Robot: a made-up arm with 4 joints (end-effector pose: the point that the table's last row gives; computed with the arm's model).
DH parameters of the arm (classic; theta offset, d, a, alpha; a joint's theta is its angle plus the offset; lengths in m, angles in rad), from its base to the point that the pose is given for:
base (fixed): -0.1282 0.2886 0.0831 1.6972
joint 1: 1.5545 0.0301 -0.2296 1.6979
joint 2: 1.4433 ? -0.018 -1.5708
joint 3: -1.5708 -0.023 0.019 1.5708
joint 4: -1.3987 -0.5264 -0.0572 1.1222
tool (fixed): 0.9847 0.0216 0 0
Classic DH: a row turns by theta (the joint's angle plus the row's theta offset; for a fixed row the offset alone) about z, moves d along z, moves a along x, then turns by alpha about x.
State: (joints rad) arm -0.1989 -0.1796 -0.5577 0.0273
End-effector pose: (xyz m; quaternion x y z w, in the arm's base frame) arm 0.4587 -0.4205 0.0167 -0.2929 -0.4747 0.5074 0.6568
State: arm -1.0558 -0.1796 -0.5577 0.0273
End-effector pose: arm 0.1486 -0.3495 -0.2255 0.0005 -0.2053 0.5907 0.7803
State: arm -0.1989 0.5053 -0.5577 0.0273
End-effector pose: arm 0.4027 -0.3484 -0.2556 -0.0859 -0.5891 0.2815 0.7526
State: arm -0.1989 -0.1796 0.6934 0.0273
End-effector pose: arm -0.1359 -0.3833 0.1258 -0.6255 -0.2229 0.0637 0.7450
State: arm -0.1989 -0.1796 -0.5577 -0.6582
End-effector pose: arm 0.4893 -0.3999 -0.0002 -0.2873 -0.7278 0.3115 0.5392
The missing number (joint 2, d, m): 0.1504
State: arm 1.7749 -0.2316 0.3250 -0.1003
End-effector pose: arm 0.1058 -0.5017 0.2830 -0.5970 -0.6902 -0.4056 0.0520
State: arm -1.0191 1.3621 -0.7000 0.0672
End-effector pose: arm -0.1855 0.0454 -0.4370 0.2535 -0.3344 -0.0836 0.9038
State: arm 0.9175 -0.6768 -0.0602 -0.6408
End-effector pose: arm 0.1079 -0.4189 0.5026 -0.7528 -0.6573 0.0251 0.0242
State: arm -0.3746 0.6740 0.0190 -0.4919
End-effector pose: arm 0.0341 -0.3469 -0.3206 -0.2552 -0.4906 -0.0553 0.8314
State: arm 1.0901 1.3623 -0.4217 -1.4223
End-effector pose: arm 0.8291 -0.2203 0.3548 -0.1909 0.8085 0.5544 0.0512
